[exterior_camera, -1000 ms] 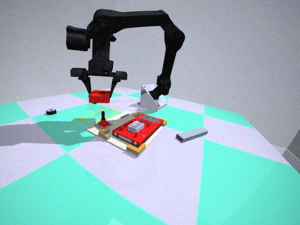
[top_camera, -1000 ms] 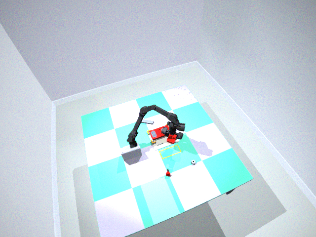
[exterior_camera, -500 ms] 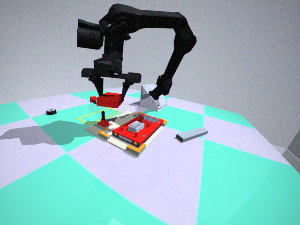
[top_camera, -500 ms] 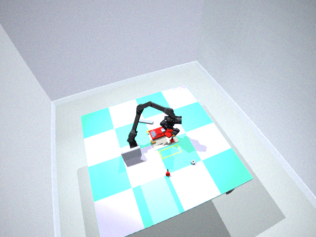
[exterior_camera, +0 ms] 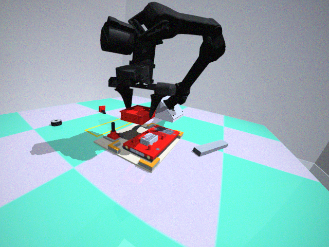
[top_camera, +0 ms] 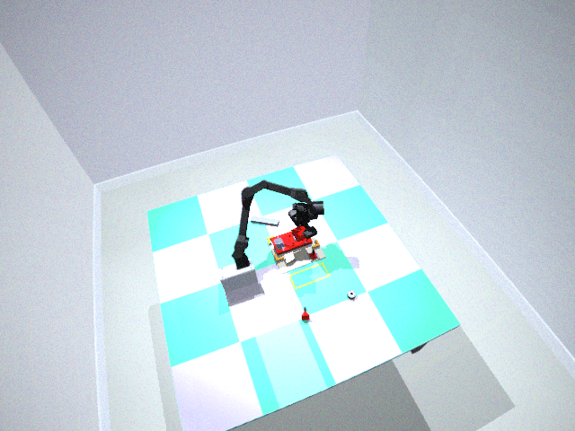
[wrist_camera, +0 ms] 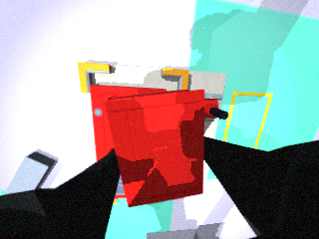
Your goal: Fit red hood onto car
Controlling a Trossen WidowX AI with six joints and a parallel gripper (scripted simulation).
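The grey engine block is 80 mm below my gripper tip, 40 mm to the left of it and 10 mm behind it. Also, from my gripper tip: red hood (10 mm above); then cream jig plate (100 mm below, 40 mm behind); then grey bar (220 mm to the left, 150 mm behind, 100 mm below).
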